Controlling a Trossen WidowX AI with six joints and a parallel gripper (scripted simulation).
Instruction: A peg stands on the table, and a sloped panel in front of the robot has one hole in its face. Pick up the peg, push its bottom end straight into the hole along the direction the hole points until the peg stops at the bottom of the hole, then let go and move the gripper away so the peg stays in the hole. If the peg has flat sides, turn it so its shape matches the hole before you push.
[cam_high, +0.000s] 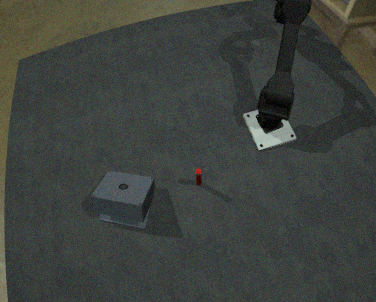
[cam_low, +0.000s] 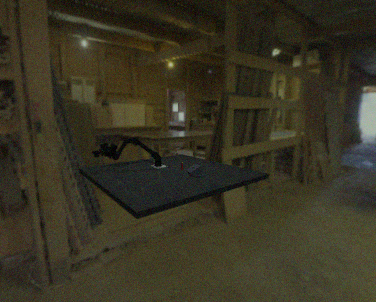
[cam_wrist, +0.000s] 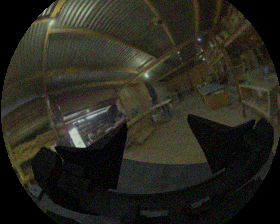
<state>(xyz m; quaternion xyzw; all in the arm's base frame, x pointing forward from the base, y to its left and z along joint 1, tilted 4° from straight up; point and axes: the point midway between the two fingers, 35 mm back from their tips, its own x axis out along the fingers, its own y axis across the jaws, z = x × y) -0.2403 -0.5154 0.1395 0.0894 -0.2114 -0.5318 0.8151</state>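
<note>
Right now my gripper tip is 49 cm short of the red peg, 63 cm to the right of it and 14 cm above it. From my gripper tip the other things lie so: grey-blue sloped panel 68 cm ahead, 60 cm to the left, 16 cm below.
</note>
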